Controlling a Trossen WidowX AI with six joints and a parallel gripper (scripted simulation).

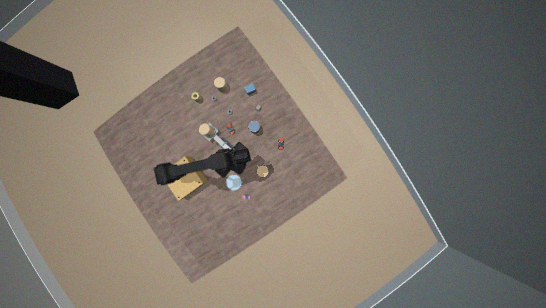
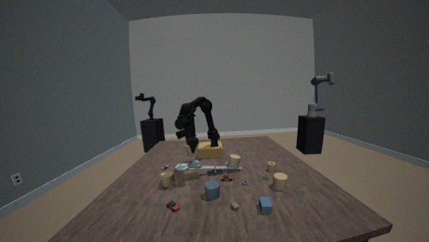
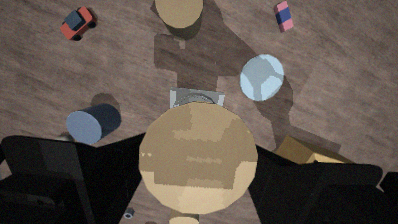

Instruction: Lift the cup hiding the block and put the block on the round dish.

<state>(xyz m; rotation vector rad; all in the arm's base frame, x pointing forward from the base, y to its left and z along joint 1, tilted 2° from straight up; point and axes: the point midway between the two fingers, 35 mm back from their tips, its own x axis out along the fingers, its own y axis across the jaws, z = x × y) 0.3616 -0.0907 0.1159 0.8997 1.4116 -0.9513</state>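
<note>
My gripper tip is now 17 cm above the round light blue dish, 12 cm to the left of it and 11 cm past it. The rest, counted from my gripper tip: blue cylinder (18 cm ahead, 13 cm below, 12 cm to the left); cup (27 cm to the left, 11 cm below, 11 cm behind).
</note>
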